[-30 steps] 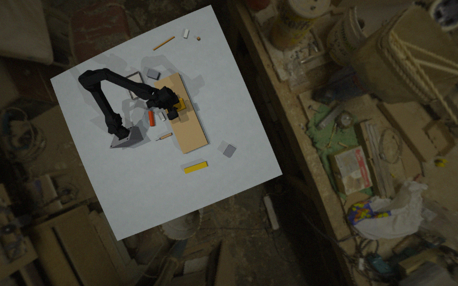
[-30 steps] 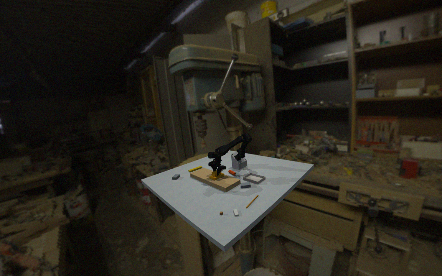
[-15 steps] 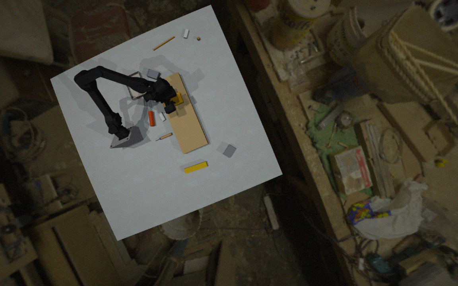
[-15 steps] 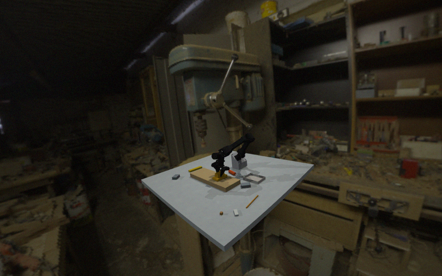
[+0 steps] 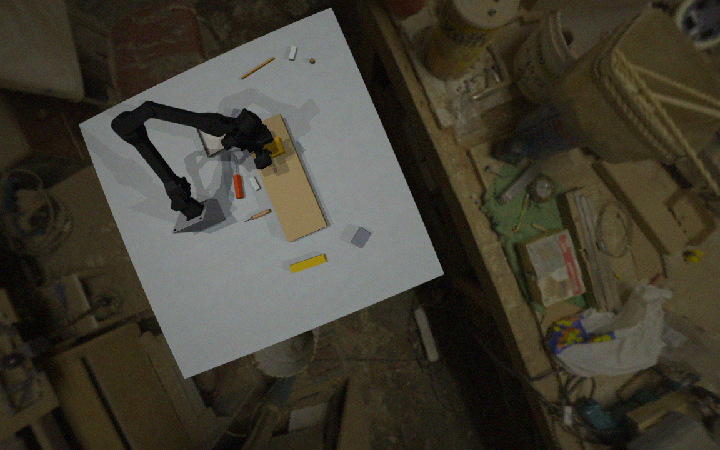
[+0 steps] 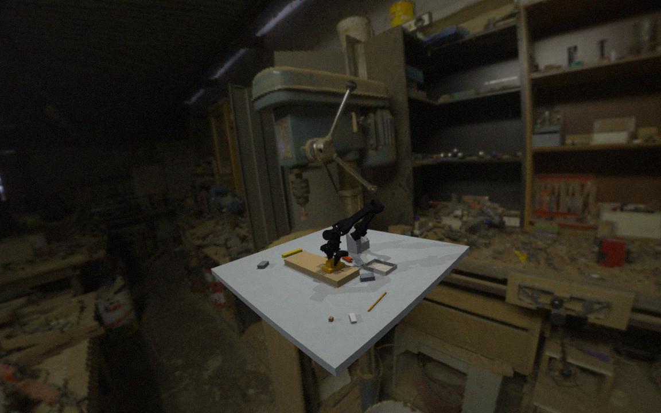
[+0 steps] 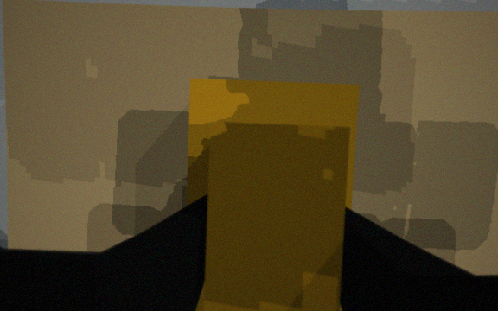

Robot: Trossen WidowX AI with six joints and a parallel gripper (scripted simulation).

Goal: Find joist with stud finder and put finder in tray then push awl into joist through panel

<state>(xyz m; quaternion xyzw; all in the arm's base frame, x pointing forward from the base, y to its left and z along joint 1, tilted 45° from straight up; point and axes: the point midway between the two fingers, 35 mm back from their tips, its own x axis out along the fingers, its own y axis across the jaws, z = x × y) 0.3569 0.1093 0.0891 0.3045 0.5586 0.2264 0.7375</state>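
Now: the tray 220 mm behind my gripper tip, 180 mm to the left of it and 50 mm below it. Round my gripper tip: pencil 70 mm ahead, 380 mm to the left, 60 mm below; awl 190 mm behind, 230 mm to the right, 60 mm below; stud finder 20 mm behind, 20 mm above.
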